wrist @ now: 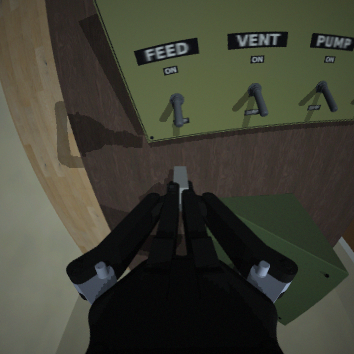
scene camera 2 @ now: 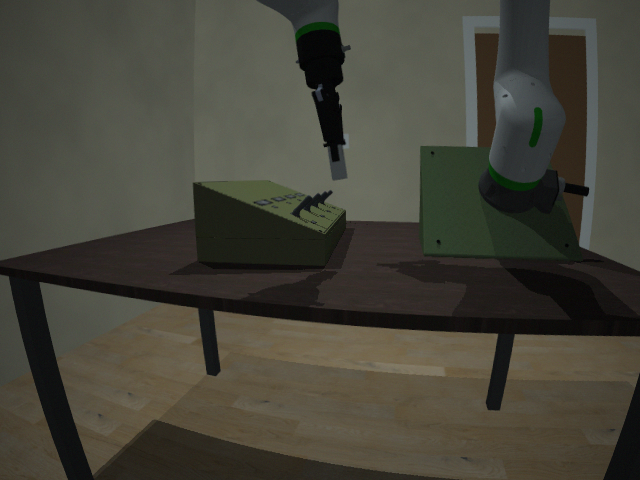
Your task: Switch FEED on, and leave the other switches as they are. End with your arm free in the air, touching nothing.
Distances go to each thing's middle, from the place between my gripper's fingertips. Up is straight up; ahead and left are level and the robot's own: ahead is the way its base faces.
Scene:
The olive switch box [scene camera 2: 254, 222] is 20 cm ahead of my hand, 15 cm to the right of it and 8 cm below it.

